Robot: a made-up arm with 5 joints.
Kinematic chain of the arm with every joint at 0, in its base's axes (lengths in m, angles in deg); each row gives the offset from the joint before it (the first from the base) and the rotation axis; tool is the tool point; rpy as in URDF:
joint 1: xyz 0.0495 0 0.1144 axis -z
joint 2: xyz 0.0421 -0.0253 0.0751 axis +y
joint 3: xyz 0.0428 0 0.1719 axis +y
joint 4: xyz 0.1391 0 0.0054 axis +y
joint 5: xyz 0.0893 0.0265 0 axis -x
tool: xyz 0 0 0 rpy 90 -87.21 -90
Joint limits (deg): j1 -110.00..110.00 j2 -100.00..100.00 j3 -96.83..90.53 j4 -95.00..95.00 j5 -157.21..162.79
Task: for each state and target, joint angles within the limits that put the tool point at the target. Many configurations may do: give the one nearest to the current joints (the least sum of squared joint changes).
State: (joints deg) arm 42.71 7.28 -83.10 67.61 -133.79
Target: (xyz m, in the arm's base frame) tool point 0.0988 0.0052 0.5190
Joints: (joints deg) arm -4.63 -22.54 -87.10 93.30 -133.79
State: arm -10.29 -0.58 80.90 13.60 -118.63
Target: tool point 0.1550 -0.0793 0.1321
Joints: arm 37.45 4.96 74.32 9.96 -118.63
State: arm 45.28 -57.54 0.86 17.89 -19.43
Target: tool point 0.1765 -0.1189 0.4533
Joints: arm 43.51 -37.08 4.92 17.74 -19.43
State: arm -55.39 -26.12 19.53 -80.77 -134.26
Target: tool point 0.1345 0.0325 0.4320
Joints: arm -20.17 -44.27 46.39 -92.75 -134.26
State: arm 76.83 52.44 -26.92 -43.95 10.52
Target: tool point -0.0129 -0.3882 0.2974
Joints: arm 99.31 39.98 -19.45 -52.59 10.52
